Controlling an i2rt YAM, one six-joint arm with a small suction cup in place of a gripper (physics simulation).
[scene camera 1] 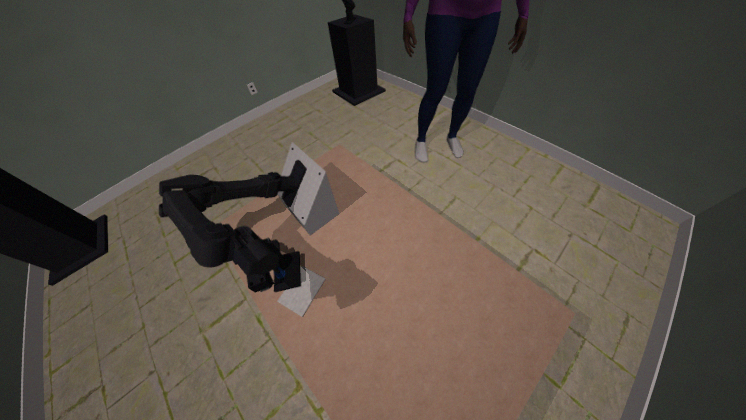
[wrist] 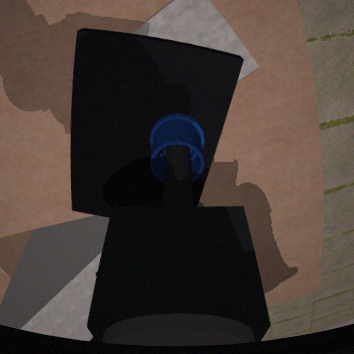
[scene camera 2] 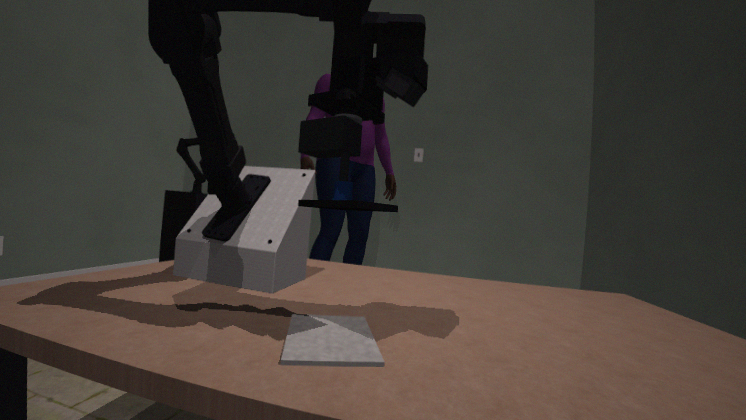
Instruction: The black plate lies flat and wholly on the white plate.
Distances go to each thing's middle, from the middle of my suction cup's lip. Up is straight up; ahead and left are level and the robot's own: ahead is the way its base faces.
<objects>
Now: suction cup 1 cm to the right of the white plate [scene camera 2: 312,340] and 20 cm above it.
</objects>
